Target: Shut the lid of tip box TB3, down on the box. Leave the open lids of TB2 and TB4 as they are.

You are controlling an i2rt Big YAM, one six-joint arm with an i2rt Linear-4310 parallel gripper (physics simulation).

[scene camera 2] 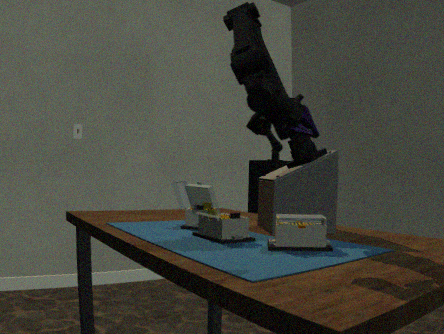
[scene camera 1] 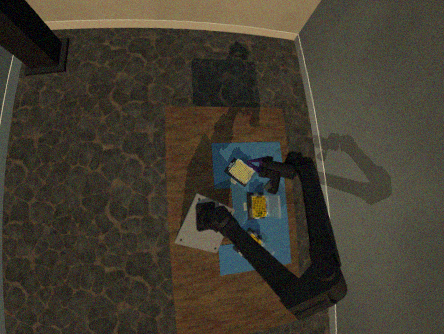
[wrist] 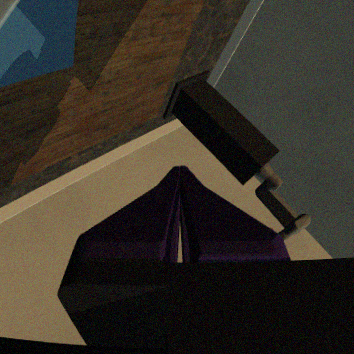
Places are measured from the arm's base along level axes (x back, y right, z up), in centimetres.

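Pixels of known places: gripper, fingertip midpoint: [scene camera 2: 317, 136] [scene camera 1: 247, 162] [wrist: 179, 176]; arm's base, link origin: [scene camera 2: 307, 160] [scene camera 1: 205, 215].
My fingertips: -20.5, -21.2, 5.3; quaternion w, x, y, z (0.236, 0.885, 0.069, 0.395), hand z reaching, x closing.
For each thing: its top centre in the pictures, then the offset to it from my fingertips, as dx, dy, dz. Level surfaces: height alone.
- tip box, top centre: [scene camera 2: 300, 215] [scene camera 1: 241, 172] -2.7, +2.9, -19.7
- middle box, top centre: [scene camera 2: 227, 214] [scene camera 1: 257, 206] -9.9, +23.1, -20.9
- third box, top centre: [scene camera 2: 206, 206] [scene camera 1: 249, 245] -2.6, +43.5, -20.9
- blue mat, surface height: dz -27.5
- wooden table, surface height: dz -27.8
A tip box [scene camera 1: 241, 171] [scene camera 2: 300, 234] at the back of the mat has its lid lying level over its top; a thin yellow band shows under the lid's front edge. Its label is too small to read. A middle box [scene camera 1: 258, 206] [scene camera 2: 223, 227] holds yellow tips, and its clear lid [scene camera 1: 274, 206] [scene camera 2: 200, 195] stands open. A third box [scene camera 1: 256, 237] [scene camera 2: 192, 217] is partly hidden by the arm in scene camera 1; its lid [scene camera 2: 179, 194] stands open. My gripper [scene camera 1: 249, 162] [scene camera 2: 317, 135] [wrist: 179, 176] is shut and empty, above and apart from the level-lidded box.
The blue mat [scene camera 1: 230, 265] [scene camera 2: 260, 272] [wrist: 60, 52] lies on the wooden table [scene camera 1: 190, 300] [scene camera 2: 320, 305]. A grey slanted stand [scene camera 1: 192, 237] [scene camera 2: 307, 197] carries the arm base beside the boxes. Walls rise beyond the table's right and back sides in scene camera 1.
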